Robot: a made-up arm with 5 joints. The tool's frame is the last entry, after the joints.
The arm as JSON. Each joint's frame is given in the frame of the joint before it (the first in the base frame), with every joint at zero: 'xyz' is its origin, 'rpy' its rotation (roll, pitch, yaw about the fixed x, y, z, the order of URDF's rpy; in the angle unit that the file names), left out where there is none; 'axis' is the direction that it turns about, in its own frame. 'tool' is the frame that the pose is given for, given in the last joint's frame.
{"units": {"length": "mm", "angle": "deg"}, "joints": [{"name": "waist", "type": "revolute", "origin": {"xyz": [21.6, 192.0, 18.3], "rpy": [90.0, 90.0, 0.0]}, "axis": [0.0, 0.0, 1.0]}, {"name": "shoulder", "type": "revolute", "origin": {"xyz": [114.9, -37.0, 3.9], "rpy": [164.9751, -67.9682, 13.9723]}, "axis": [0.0, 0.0, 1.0]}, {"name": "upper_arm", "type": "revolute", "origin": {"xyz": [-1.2, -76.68, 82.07], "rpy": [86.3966, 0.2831, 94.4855]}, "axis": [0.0, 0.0, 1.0]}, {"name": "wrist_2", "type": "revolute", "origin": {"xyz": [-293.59, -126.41, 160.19], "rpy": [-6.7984, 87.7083, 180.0]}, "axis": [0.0, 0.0, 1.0]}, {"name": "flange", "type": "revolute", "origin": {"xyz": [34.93, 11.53, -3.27], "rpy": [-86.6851, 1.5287, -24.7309]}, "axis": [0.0, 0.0, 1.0]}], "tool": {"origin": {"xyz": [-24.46, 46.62, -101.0], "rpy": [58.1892, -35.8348, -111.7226]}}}
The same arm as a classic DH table. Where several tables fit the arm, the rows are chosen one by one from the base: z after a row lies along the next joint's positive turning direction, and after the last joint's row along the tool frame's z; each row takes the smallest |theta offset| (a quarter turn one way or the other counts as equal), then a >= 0, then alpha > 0; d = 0 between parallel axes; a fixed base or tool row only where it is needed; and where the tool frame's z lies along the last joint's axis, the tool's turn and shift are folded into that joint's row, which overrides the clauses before.
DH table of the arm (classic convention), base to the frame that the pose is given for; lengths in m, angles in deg. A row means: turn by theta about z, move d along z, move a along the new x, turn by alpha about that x. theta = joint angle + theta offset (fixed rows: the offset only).
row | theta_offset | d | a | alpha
base (fixed) | 0 | 0.0183 | 0.0216 | 90
waist | -2.18 | -0.1429 | -0.0326 | 111.24
shoulder | -1.49 | 0.2072 | 0.0763 | -86.4
upper_arm | -83.48 | 0.1408 | -0.0907 | -87.72
wrist_2 | 64.91 | 0.302 | 0.0269 | -86.69
flange | 49.85 | -0.0991 | 0.0186 | -64.7
tool (fixed) | -139.64 | 0.0545 | 0 | 0

